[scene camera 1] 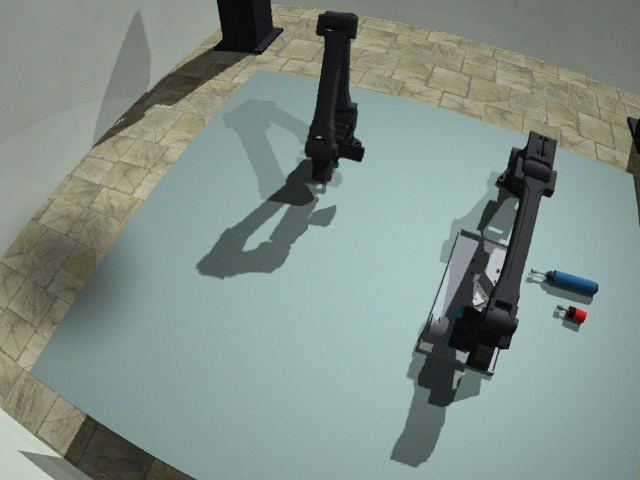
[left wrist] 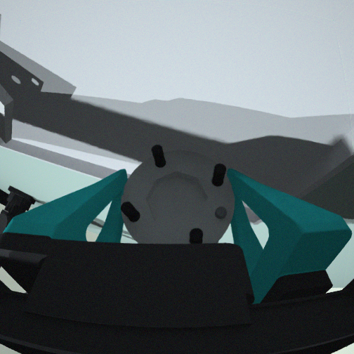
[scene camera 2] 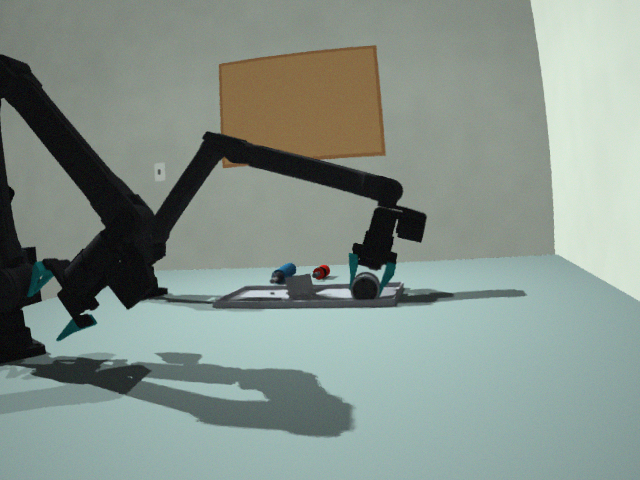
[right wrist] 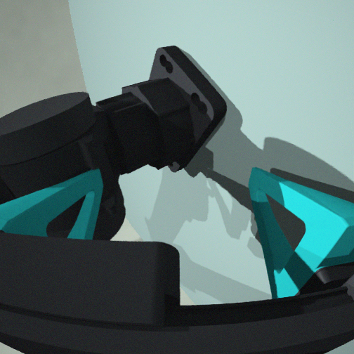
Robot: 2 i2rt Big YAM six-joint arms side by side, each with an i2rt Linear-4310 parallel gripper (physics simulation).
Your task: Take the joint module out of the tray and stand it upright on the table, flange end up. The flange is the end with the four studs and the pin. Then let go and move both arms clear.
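Places are measured from the left arm's base along level axes (x down, y right, z back), in centimetres.
Where they show: left gripper, fingertip midpoint: [scene camera 1: 447, 330] [scene camera 2: 364, 293]; right gripper, fingertip midpoint: [scene camera 2: 43, 318]; left arm's base at its link origin: [scene camera 1: 514, 185]; right arm's base at its link origin: [scene camera 2: 12, 355].
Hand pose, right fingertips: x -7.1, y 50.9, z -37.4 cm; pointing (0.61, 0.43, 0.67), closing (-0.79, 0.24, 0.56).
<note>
Each offset is from my right fingertips to the top centre of the thing. "pt": to the spot under its first point.
The grey round joint module {dx +0.1, dy -65.2, dz -25.6 cm} [scene camera 1: 438, 325] [scene camera 2: 365, 286] [left wrist: 175, 200] lies on its side at the lower end of the tray {dx +5.5, dy -66.0, dz -9.9 cm} [scene camera 1: 461, 258] [scene camera 2: 305, 303] in scene camera 1. In the left wrist view its flange, with four dark studs and a small pin, faces the camera; its other end faces scene camera 2. My left gripper [scene camera 2: 366, 290] [left wrist: 176, 177] is shut on the module, one teal finger against each side. Whether the module's underside touches the tray floor is hidden. My right gripper [right wrist: 175, 175] is open and empty, far from the tray near its own base.
A light angled bracket [scene camera 1: 479, 294] [scene camera 2: 299, 286] sits in the tray near the module. A blue tool {pt dx +3.4, dy -87.4, dz +14.2 cm} [scene camera 1: 573, 282] [scene camera 2: 283, 271] and a short red tool {dx +3.7, dy -92.0, dz +6.2 cm} [scene camera 1: 576, 314] [scene camera 2: 321, 271] lie on the table right of the tray in scene camera 1. My left forearm passes over the tray.
</note>
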